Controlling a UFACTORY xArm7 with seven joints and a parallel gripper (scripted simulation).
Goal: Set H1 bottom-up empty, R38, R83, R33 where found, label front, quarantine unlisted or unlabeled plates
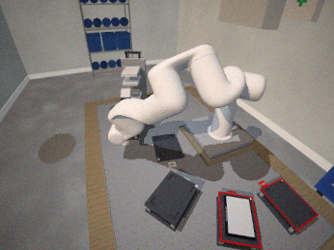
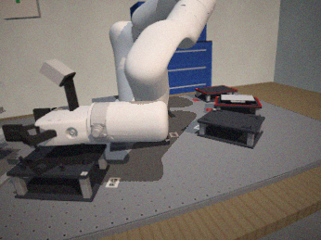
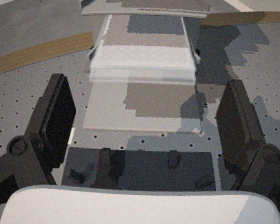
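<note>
Right now the white well plate is 120 mm to the right of my hand, 30 mm below it and 30 mm behind it. From my hand the other things lie so: deck label H1: 130 mm below, 100 mm to the right, 70 mm ahead; then raised regrip nest RG: 80 mm below, 60 mm to the left, 20 mm ahead; then plate labelled R83: 120 mm to the right, 80 mm above, 30 mm behind.
</note>
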